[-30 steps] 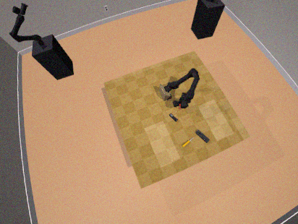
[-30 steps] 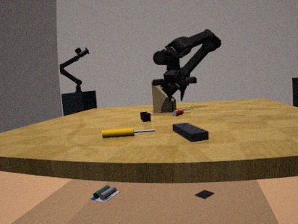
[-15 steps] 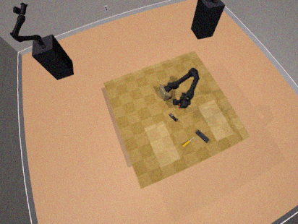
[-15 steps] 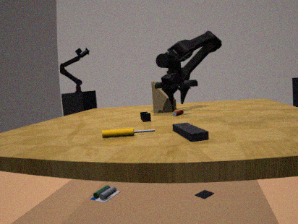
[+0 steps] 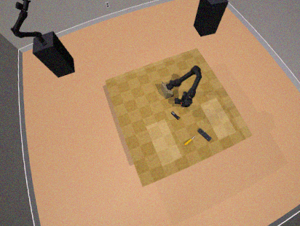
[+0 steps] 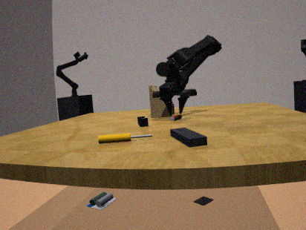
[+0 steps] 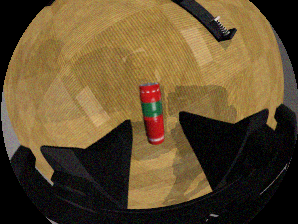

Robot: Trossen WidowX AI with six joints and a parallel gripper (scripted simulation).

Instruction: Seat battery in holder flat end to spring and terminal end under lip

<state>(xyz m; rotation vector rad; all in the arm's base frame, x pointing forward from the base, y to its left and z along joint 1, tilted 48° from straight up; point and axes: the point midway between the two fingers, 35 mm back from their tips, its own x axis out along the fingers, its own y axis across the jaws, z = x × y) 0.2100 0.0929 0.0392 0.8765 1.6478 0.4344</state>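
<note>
Right now my gripper tip is 2 cm above the battery. From my gripper tip the other things lie so: dark flat tile: 36 cm ahead, 23 cm below, 14 cm to the left; then yellow-handled screwdriver: 40 cm ahead, 6 cm to the right, 2 cm below; then black block: 40 cm ahead, 10 cm to the left, 1 cm below.
</note>
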